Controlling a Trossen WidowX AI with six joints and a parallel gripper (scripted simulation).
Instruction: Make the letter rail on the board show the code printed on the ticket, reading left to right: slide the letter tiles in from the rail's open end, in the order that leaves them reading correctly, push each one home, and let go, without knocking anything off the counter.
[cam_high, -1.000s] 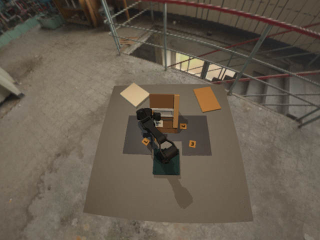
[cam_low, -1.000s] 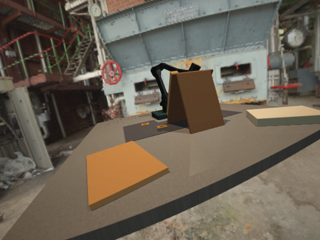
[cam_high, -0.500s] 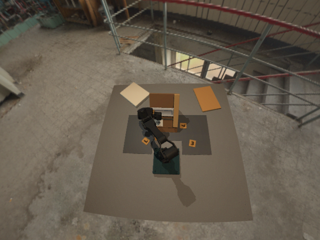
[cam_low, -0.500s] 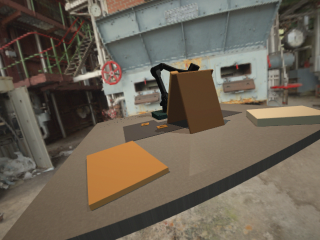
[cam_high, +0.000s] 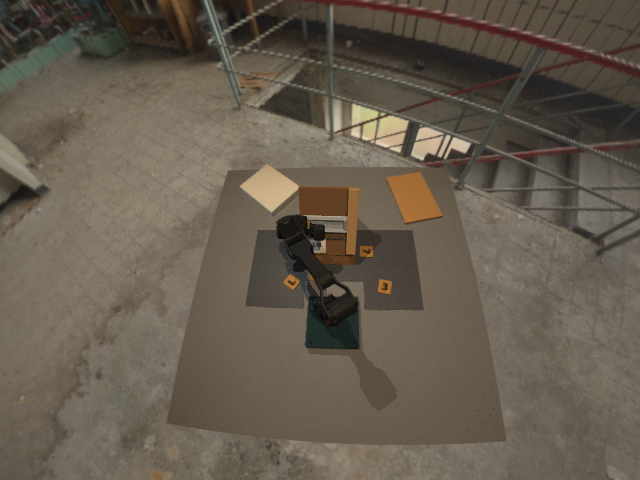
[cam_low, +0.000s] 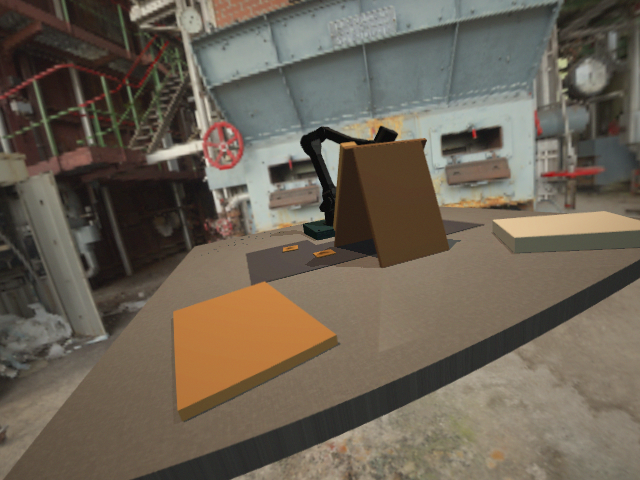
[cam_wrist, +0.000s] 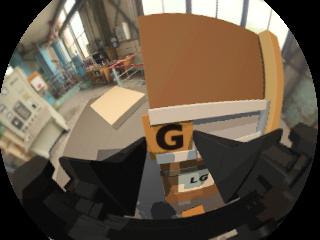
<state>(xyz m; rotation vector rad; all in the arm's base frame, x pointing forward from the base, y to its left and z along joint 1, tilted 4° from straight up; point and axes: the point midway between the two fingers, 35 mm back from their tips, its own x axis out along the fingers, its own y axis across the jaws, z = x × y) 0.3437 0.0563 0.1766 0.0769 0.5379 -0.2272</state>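
Now: the white ticket 7 cm behind my gripper tip, 4 cm to the right of it and 9 cm below it. Also, from my gripper tip: orange tile marked l 19 cm behind, 10 cm to the left, 17 cm below; orange tile marked g right at my gripper tip; dark mat 18 cm behind, 9 cm to the right, 17 cm below.
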